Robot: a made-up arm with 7 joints.
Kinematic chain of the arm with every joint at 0, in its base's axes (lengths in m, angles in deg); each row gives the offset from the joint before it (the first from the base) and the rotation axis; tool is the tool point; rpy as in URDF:
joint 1: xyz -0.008 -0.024 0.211 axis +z
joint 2: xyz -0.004 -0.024 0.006 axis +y
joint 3: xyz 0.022 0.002 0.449 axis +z
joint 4: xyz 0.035 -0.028 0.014 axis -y
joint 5: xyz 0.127 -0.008 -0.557 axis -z
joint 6: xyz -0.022 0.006 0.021 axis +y
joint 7: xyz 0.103 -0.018 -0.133 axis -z
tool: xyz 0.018 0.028 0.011 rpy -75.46 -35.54 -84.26
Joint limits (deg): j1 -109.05..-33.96 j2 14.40..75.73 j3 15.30..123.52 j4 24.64..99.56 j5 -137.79..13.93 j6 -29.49..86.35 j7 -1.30..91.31
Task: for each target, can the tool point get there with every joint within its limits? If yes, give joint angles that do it. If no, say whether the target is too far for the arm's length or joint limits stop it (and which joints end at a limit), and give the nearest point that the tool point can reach.
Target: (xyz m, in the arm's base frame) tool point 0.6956 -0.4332 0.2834
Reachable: yes | joints -82.32 42.72 63.41 74.74 -91.98 16.94 11.20
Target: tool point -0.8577 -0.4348 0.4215
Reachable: no: joint limits stop it (at a limit: joint 1, joint 2, joint 3, joint 6, joint 7) | nearest point -0.2669 -0.7490 0.3079 | short by 0.679 m
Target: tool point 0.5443 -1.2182 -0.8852
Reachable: no: too far | nearest point 0.3690 -0.8391 -0.3128 | short by 0.709 m
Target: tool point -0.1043 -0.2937 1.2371
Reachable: no: joint limits stop it (at a limit: joint 1, joint 3, joint 4, joint 6) | nearest point 0.2949 -0.3733 1.0437 | short by 0.451 m
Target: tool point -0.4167 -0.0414 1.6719
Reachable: no: too far | nearest point 0.0928 0.3955 1.0705 | short by 0.901 m
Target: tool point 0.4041 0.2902 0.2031
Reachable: yes | joints -44.58 28.71 75.40 36.39 -83.82 -4.56 34.68
